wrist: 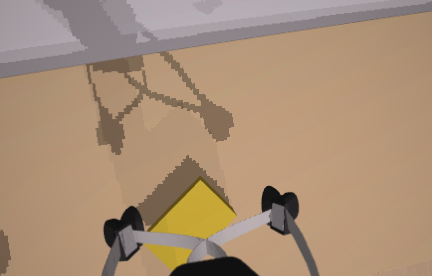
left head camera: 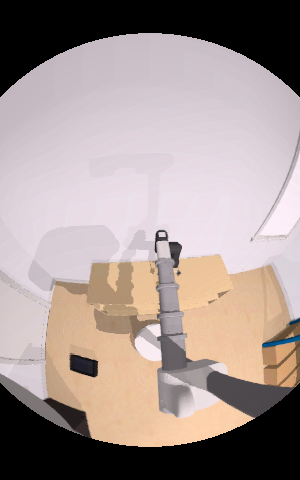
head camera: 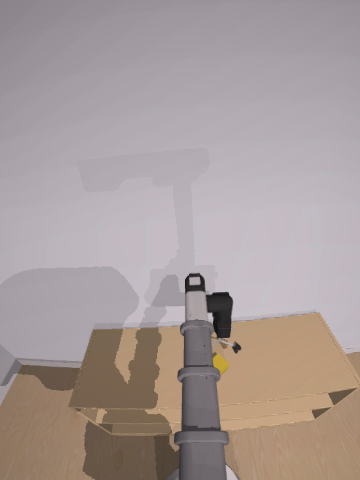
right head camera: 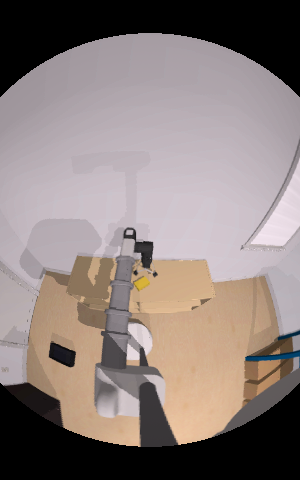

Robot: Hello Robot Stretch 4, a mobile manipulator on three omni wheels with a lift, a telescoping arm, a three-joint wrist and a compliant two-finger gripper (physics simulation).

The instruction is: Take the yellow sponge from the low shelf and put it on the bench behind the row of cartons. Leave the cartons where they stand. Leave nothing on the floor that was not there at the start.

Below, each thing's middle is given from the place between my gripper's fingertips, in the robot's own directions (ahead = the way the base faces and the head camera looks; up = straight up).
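Scene:
The yellow sponge (wrist: pixel 200 211) lies 20 mm to the left of my hand, 30 mm behind it and 90 mm below it.

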